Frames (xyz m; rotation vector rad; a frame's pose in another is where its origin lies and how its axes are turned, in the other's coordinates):
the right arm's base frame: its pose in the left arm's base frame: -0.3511 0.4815 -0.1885 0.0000 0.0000 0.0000
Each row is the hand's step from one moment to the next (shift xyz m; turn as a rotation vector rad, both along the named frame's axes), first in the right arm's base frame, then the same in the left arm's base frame.
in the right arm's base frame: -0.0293 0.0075 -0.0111 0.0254 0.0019 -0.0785
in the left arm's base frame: -0.0293 0.0075 -0.0111 0.0254 0.0019 -0.0785
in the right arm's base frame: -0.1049 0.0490 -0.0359 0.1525 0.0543 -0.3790
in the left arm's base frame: -0.1049 0.0490 -0.0359 0.1525 0.0543 -0.3790
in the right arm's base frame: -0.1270 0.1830 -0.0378 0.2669 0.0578 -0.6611
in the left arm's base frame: -0.1270 0.1830 -0.0378 0.2669 0.0578 -0.6611
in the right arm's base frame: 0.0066 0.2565 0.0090 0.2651 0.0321 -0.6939
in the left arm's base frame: 0.0066 0.2565 0.0090 0.2651 0.0321 -0.6939
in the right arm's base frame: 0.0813 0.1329 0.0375 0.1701 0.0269 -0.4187
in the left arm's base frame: 0.0813 0.1329 0.0375 0.1701 0.0269 -0.4187
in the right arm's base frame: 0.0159 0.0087 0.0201 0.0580 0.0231 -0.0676
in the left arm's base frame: 0.0159 0.0087 0.0201 0.0580 0.0231 -0.0676
